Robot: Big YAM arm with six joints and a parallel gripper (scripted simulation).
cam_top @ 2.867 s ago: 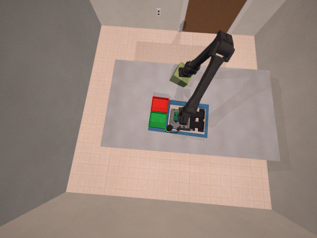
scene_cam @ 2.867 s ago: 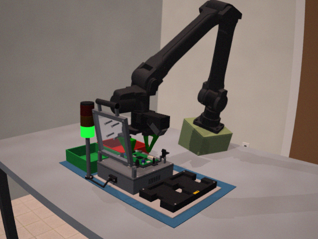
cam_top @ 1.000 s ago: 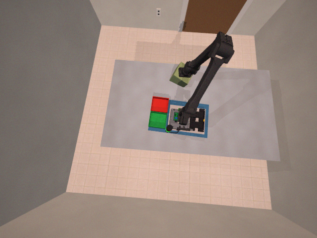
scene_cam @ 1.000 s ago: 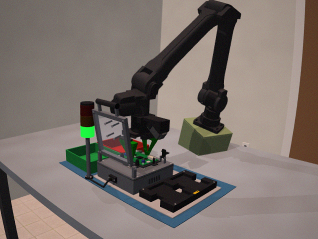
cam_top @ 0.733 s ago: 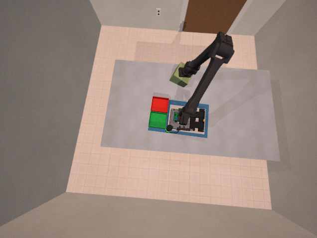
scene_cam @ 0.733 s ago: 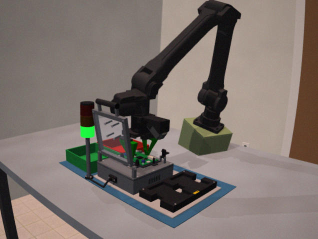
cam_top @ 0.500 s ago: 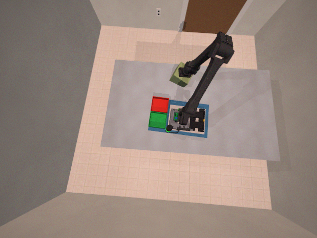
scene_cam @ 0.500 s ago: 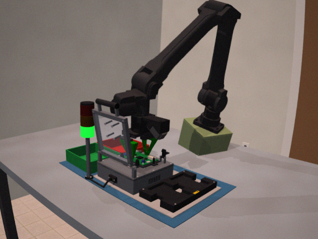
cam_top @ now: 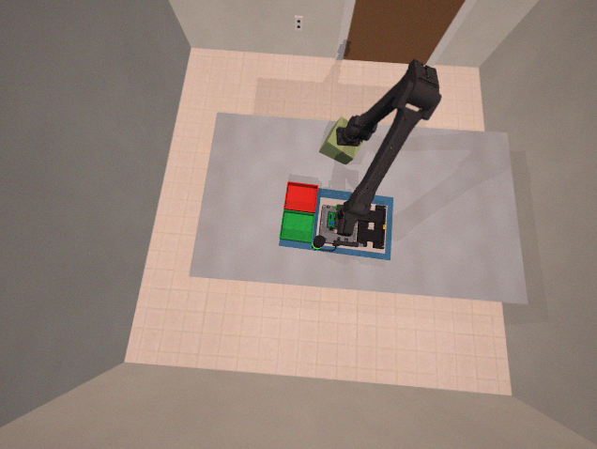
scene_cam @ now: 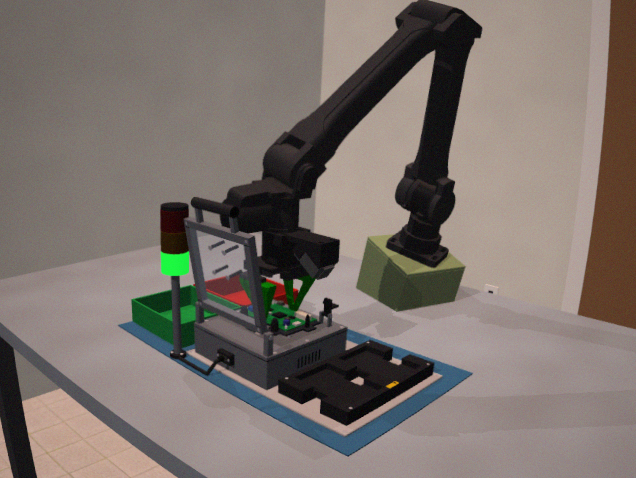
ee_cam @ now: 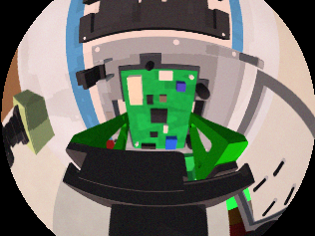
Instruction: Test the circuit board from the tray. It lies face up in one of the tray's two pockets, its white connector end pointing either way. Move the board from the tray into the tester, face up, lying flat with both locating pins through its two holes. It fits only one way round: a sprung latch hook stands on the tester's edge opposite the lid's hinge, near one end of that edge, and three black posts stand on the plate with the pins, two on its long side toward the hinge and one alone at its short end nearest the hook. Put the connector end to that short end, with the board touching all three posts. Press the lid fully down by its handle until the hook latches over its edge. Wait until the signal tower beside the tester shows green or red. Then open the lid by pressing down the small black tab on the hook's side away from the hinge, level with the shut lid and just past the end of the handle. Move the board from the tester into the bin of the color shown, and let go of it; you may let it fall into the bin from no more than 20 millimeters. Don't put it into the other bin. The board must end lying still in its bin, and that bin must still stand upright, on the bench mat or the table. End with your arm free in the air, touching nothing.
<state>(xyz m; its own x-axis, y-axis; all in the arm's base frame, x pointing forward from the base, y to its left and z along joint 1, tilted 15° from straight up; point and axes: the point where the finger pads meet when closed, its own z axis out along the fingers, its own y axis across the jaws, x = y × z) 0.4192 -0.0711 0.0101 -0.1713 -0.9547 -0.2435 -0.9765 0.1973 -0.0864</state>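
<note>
My hand is 10 mm short of the tester plate, 10 mm to the right of it and 10 mm above it. The rest, counted from my hand: clear lid 120 mm ahead, 20 mm to the right, 110 mm above; then latch hook 50 mm behind, 70 mm to the left, 10 mm above; then green bin 10 mm ahead, 200 mm to the right, 60 mm below.
</note>
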